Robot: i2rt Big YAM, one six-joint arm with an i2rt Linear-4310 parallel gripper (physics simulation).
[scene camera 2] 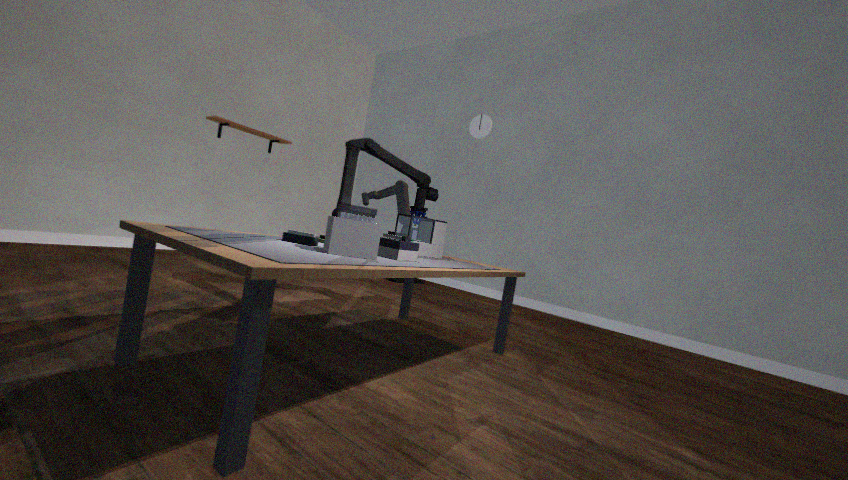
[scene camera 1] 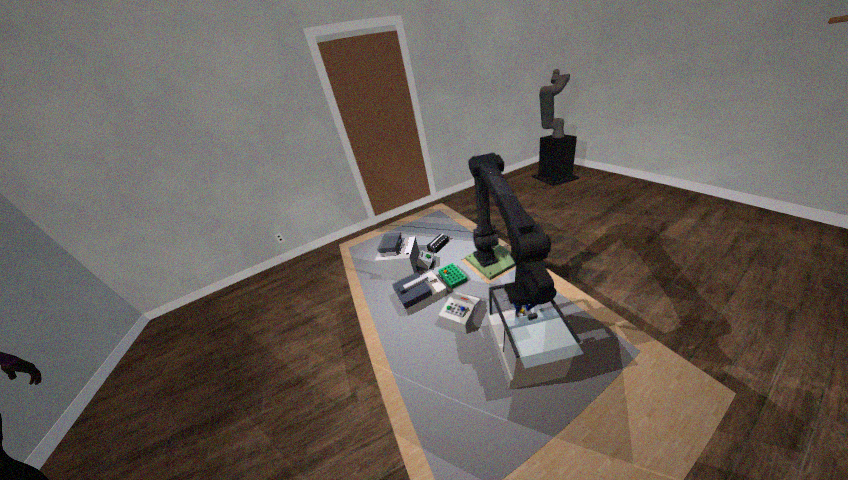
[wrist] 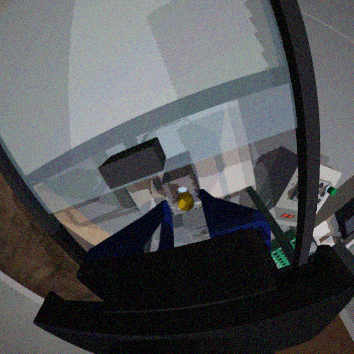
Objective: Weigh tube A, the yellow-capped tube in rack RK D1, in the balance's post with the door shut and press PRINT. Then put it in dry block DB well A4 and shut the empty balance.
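Places are measured from the arm's base along level axes (x ahead, y left, z up), in metres.
Where they show: gripper, fingertip midpoint: (scene camera 2: 415,224) (scene camera 1: 522,310) (wrist: 184,200); arm's base, link origin: (scene camera 1: 485,258).
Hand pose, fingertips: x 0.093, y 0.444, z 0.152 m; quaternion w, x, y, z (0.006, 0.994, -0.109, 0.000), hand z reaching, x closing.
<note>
Each offset is from my fingertips to the centre of the thing. "spot": to the spot under its first point.
Tube A's yellow cap {dy -0.003, dx -0.003, dz -0.023 m} (scene camera 1: 523,311) (wrist: 185,202) shows upright inside the balance (scene camera 1: 540,373) (scene camera 2: 439,239) (wrist: 306,110); its body is hidden below the cap. The balance's clear top panel {dy +0.115, dx +0.019, dz +0.046 m} (scene camera 1: 544,339) (wrist: 115,65) covers the part away from the arm, and the part by the arm is open. My gripper (scene camera 1: 521,308) (scene camera 2: 417,224) (wrist: 184,200) is open with blue fingers, reaching down through that opening. The cap lies between or just beyond the fingertips, not clasped. The white dry block (scene camera 1: 458,311) (wrist: 295,200), with a red display, holds blue and green caps. Labels are unreadable.
A green rack (scene camera 1: 452,275) (wrist: 280,257) stands near the dry block. A dark and white device {dy -0.361, dx +0.273, dz -0.117 m} (scene camera 1: 418,287), a taller white device {dy -0.587, dx +0.283, dz -0.073 m} (scene camera 1: 397,248) and a black rack {dy -0.696, dx +0.084, dz -0.144 m} (scene camera 1: 437,242) stand farther along the table. Black rails {spot: dy +0.107, dx -0.061, dz +0.044 m} (scene camera 1: 565,321) flank the gripper. A dark block {spot: dy +0.057, dx +0.010, dz +0.054 m} (wrist: 132,167) sits by the panel's edge.
</note>
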